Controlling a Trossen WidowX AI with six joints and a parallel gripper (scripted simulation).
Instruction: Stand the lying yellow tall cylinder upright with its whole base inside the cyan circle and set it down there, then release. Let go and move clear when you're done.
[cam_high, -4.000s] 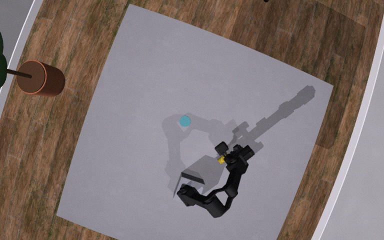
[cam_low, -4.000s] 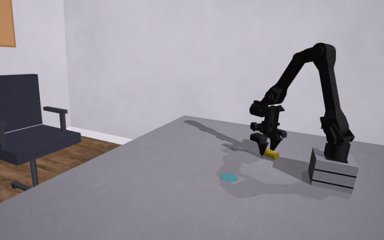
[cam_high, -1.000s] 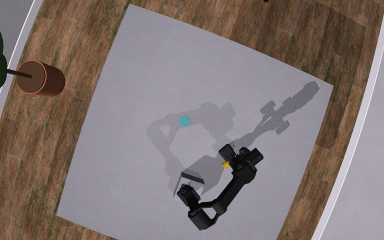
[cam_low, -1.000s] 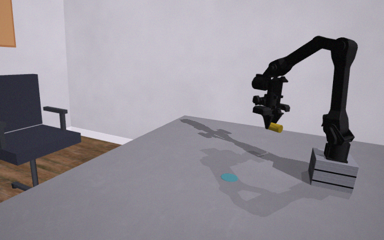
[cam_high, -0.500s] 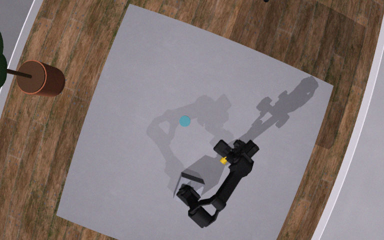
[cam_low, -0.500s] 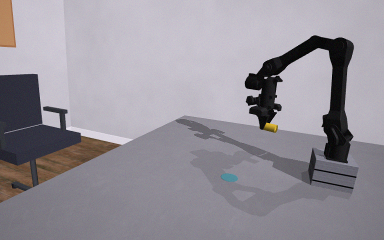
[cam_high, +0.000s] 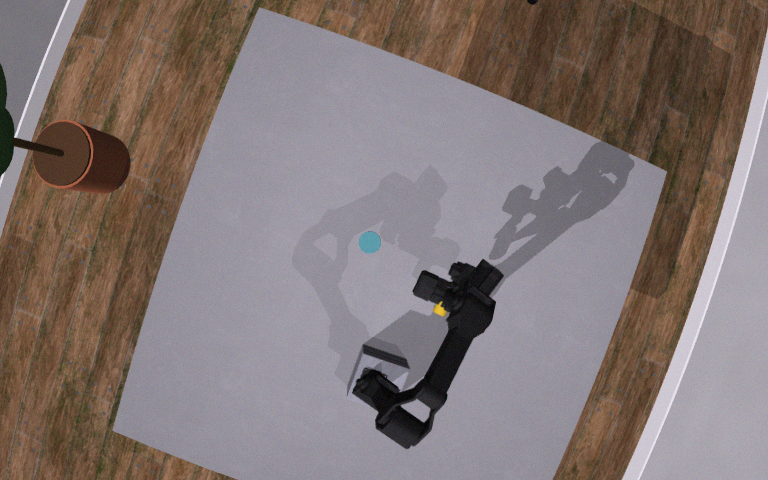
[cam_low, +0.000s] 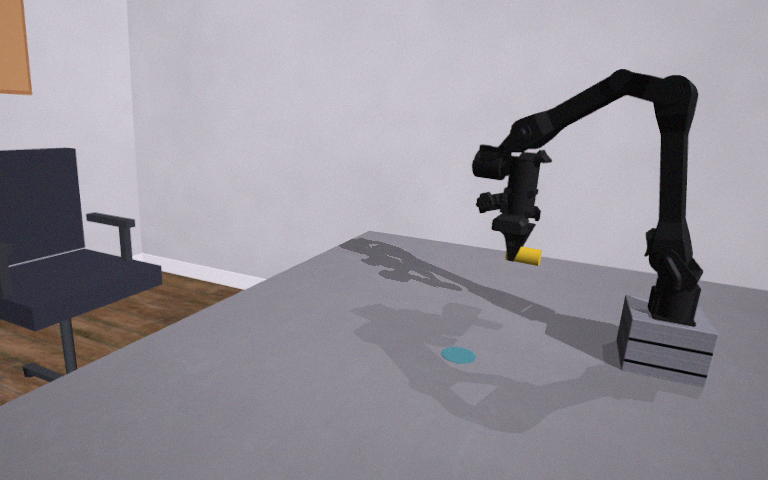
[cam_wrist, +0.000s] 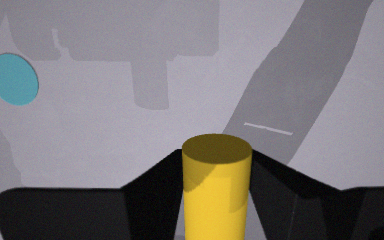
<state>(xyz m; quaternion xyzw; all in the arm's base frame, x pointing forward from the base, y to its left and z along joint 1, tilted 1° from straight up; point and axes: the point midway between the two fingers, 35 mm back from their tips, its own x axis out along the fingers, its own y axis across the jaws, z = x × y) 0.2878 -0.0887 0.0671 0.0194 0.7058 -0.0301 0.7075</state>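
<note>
The yellow cylinder is 20 mm below my hand and 20 mm behind it. Round my hand: cyan circle 220 mm to the left, 160 mm below, 50 mm ahead.
</note>
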